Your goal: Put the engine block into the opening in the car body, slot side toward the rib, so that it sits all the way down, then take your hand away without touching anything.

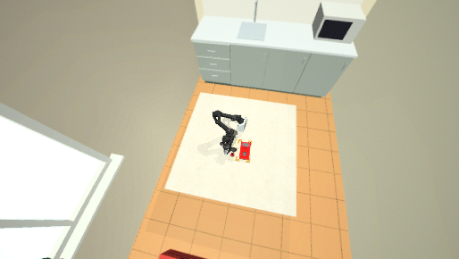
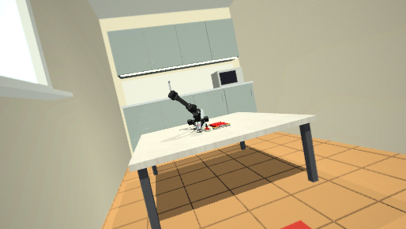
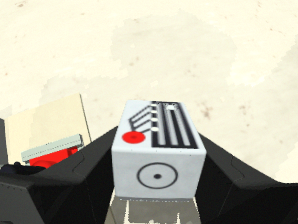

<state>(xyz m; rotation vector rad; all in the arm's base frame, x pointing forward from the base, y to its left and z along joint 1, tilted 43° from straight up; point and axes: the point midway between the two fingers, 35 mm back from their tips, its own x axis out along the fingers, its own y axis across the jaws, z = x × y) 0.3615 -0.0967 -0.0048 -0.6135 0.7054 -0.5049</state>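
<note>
Right now my gripper tip is 1 cm past the engine block and 1 cm below it.
</note>
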